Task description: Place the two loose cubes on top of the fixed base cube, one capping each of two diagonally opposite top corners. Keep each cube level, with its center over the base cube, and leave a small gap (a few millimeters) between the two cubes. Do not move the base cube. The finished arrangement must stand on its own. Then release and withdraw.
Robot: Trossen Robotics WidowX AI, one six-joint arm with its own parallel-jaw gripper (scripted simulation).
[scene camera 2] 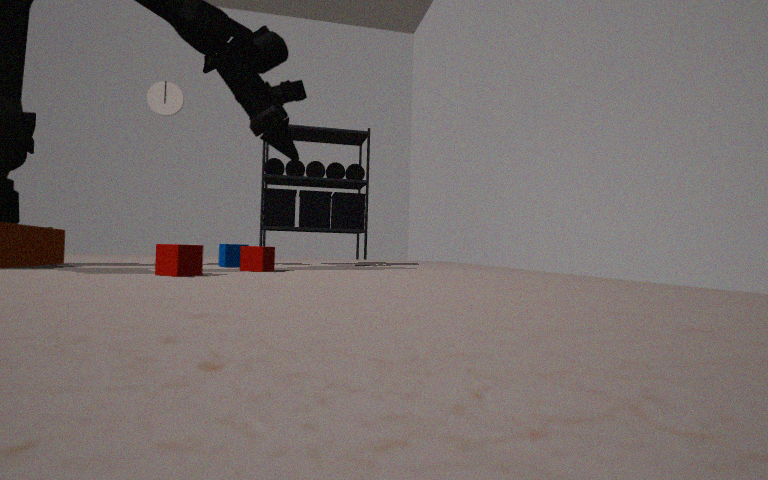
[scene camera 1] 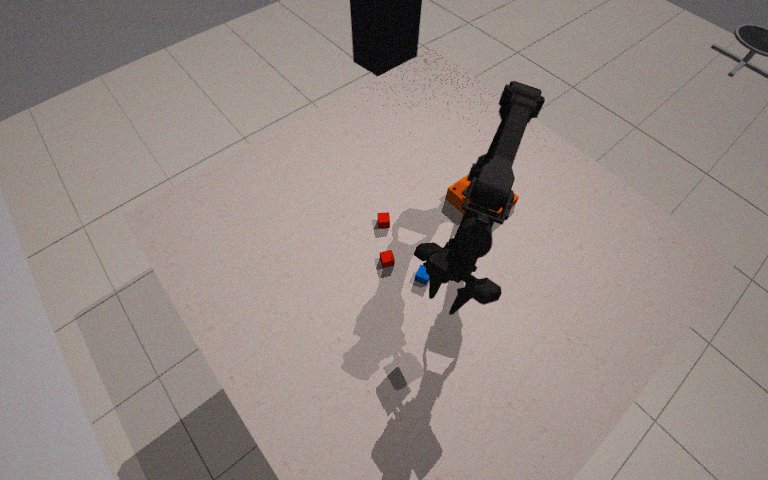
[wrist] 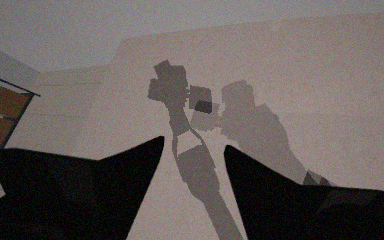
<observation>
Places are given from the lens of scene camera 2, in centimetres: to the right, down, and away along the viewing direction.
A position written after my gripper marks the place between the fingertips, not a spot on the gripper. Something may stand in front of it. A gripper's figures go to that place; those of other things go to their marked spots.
my gripper (scene camera 2: 297,158): -16, -15, 80
red cube (scene camera 2: 252,258): -17, 2, 56
red cube (scene camera 2: 174,260): -22, 2, 44
</observation>
